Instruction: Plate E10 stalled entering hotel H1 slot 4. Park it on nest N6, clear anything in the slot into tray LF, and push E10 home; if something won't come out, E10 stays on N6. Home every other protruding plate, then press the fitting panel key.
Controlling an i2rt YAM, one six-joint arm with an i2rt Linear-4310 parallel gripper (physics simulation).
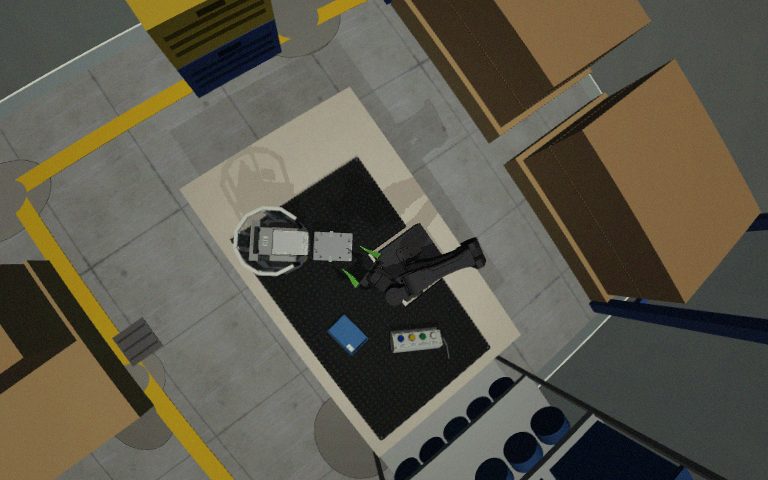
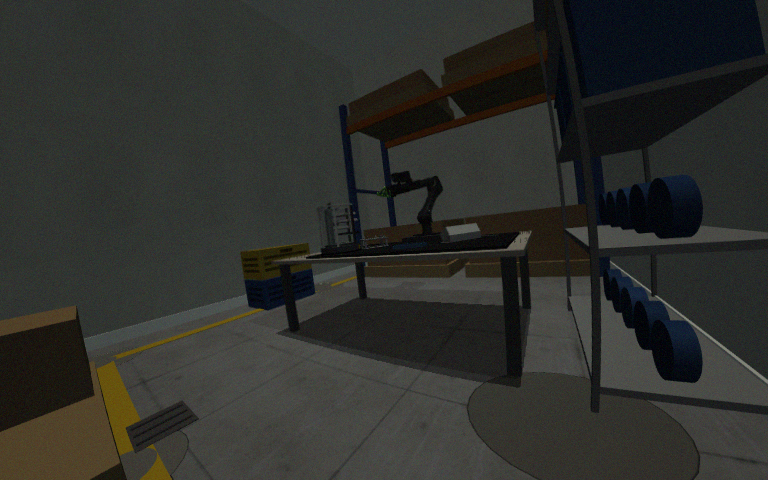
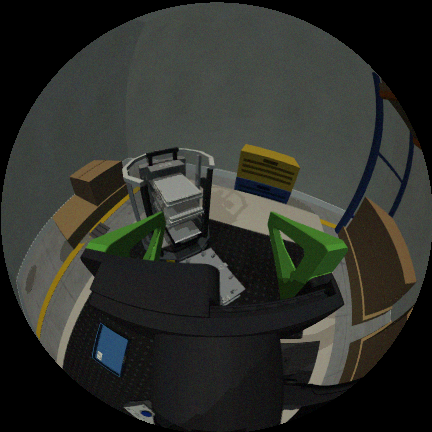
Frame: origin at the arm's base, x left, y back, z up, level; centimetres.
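Seen in the pictures: gripper, fingertip midpoint: (image 1: 351, 257) (image 2: 379, 194) (image 3: 216, 217); arm's base, link origin: (image 1: 412, 267) (image 2: 427, 234).
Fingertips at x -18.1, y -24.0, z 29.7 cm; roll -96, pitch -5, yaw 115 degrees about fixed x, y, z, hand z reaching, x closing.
Pixels of each thing's top centre, then the offset from my fingertips to it. Level surfaces: height alone.
- plate hotel, top centre: (image 3: 167, 153) (image 1: 268, 239) (image 2: 335, 203) dx -18.5, dy -21.5, dz -2.6 cm
- blue tray, top centre: (image 3: 107, 350) (image 1: 348, 335) (image 2: 409, 244) dx +30.3, dy -15.4, dz -31.7 cm
- key panel, top centre: (image 1: 418, 343) (image 2: 459, 225) dx +47.8, dy +9.6, dz -25.1 cm
- black mat, surface height: dz -33.4 cm
- pale table, surface height: dz -34.7 cm
The plate hotel (image 1: 253, 242) (image 2: 341, 227) (image 3: 207, 200) stands inside a pale ring frame at the mat's left end. Silver plates (image 1: 289, 242) (image 3: 177, 189) show in it at several levels, some sticking out toward my gripper; their labels and slot numbers are unreadable. A flat grey stand with small pegs (image 1: 332, 246) (image 2: 373, 243) (image 3: 225, 280), seemingly the nest, sits in front of the hotel, with no plate visible on it. My gripper (image 1: 351, 258) (image 2: 384, 192) (image 3: 216, 217) is open and empty, raised above the table and facing the hotel. The blue tray (image 1: 347, 335) (image 3: 111, 347) looks empty. The key panel (image 1: 416, 340) (image 3: 140, 412) has coloured buttons.
The black mat (image 1: 317, 300) lies on the pale table (image 1: 334, 118). The arm's base plate (image 1: 421, 236) is at the table's right side. Yellow and blue crates (image 1: 226, 45) (image 2: 277, 271) (image 3: 267, 170), cardboard boxes (image 1: 668, 181) (image 3: 382, 255) and shelving (image 2: 589, 243) stand around the table.
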